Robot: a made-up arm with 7 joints.
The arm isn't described. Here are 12 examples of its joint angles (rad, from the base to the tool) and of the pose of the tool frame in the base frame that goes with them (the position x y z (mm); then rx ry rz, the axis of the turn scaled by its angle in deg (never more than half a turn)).
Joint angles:
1: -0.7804 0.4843 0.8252 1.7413 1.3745 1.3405 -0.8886
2: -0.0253 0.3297 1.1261 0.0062 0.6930 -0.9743 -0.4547
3: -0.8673 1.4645 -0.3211 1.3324 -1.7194 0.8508 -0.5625
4: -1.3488 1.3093 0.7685 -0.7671 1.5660 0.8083 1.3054
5: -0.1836 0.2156 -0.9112 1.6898 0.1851 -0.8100 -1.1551
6: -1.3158 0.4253 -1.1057 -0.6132 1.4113 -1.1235 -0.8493
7: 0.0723 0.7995 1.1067 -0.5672 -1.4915 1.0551 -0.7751
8: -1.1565 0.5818 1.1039 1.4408 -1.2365 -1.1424 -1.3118
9: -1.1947 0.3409 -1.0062 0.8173 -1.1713 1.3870 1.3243
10: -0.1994 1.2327 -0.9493 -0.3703 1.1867 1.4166 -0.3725
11: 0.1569 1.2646 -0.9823 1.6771 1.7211 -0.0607 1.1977
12: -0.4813 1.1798 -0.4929 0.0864 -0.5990 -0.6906 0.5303
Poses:
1: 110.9 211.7 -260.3 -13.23 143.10 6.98
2: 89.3 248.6 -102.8 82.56 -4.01 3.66
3: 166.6 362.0 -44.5 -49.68 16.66 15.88
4: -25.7 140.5 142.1 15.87 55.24 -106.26
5: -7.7 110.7 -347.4 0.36 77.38 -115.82
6: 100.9 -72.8 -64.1 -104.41 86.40 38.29
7: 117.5 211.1 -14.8 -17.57 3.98 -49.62
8: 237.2 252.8 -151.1 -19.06 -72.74 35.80
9: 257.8 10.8 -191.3 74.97 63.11 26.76
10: 143.3 158.7 -142.8 123.99 41.41 7.99
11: -64.8 408.4 -75.1 123.55 28.52 -125.78
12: 229.2 149.5 -80.9 19.58 -32.69 0.23
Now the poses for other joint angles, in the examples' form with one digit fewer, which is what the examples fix.
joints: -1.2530 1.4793 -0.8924 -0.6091 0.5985 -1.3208 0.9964
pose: 136 59 -18 24.7 -110.8 -81.8
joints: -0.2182 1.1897 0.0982 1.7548 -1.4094 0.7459 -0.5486
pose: -19 360 -169 -57.6 39.3 61.4
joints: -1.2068 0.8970 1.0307 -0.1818 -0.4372 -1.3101 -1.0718
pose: 52 208 98 102.7 -120.1 26.5
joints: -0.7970 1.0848 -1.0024 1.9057 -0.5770 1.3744 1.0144
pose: 41 342 -94 -75.8 -101.4 -97.3
